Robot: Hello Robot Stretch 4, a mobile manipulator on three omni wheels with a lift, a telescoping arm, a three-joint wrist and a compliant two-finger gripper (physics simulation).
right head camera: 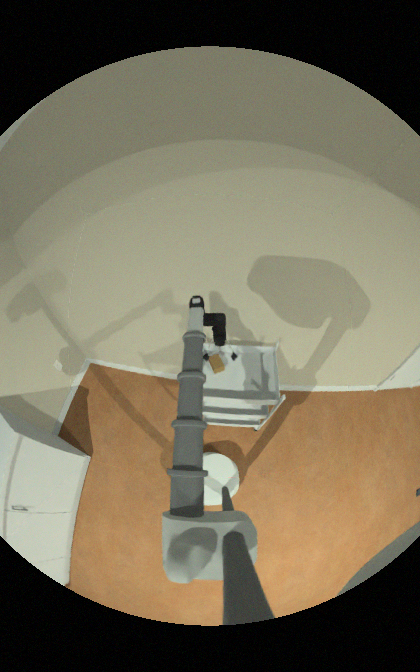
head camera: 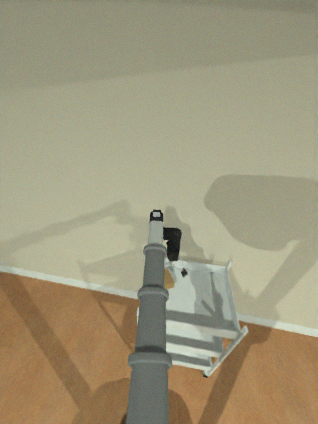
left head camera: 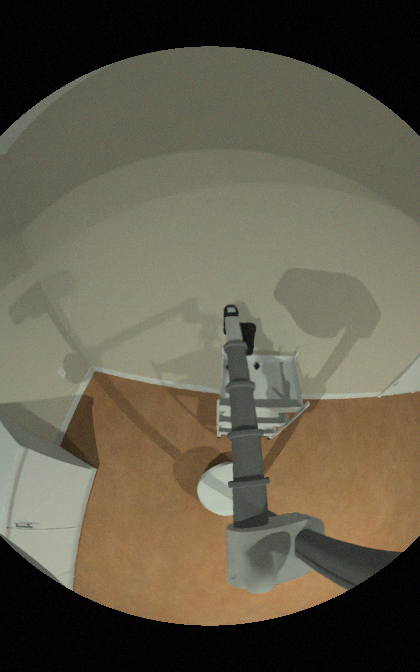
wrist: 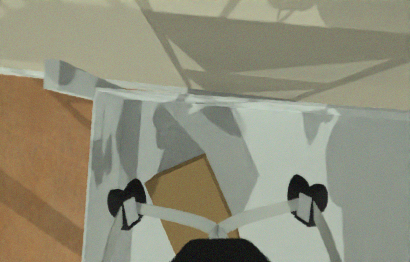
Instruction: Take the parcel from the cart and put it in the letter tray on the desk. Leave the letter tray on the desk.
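Places are measured from the robot's base along level axes (x ahead, y left, z up), in centimetres.
Where they show: gripper, fingertip midpoint: [head camera: 169, 274] [wrist: 215, 192].
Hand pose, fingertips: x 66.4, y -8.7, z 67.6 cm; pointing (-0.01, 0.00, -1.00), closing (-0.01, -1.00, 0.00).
After its pixels a point has its place.
The parcel [head camera: 169, 280] @[y -8.4, x 62.4, z 68.5 cm] [right head camera: 217, 364] [wrist: 190, 185] @[y -6.4, x 67.4, z 68.5 cm] is a brown box lying at an angle on the top shelf of the white cart [head camera: 232, 300] @[y -38.8, x 52.9, z 68.9 cm] [left head camera: 300, 380] [right head camera: 277, 372] [wrist: 285, 145] @[y -16.6, x 70.4, z 63.5 cm], towards its left side. My gripper [right head camera: 220, 357] [wrist: 215, 192] @[y -8.7, x 66.4, z 67.6 cm] is open above the cart top, its black fingertips wide apart. In the wrist view the parcel shows between the fingertips, nearer the left one, and its near end is hidden by the gripper body. The exact height of the fingertips above the shelf is hard to tell. The letter tray and the desk cannot be made out in these views.
The wall [head camera: 150, 125] @[y 4.2, x 87.5, z 138.3 cm] [wrist: 100, 30] @[y 7.5, x 88.1, z 54.2 cm] runs close behind the cart. A round white object [left head camera: 216, 490] [right head camera: 221, 475] stands on the floor under my arm. A white cabinet [left head camera: 50, 495] [right head camera: 45, 480] is at the left. A grey shape [right head camera: 390, 560] shows at the lower right.
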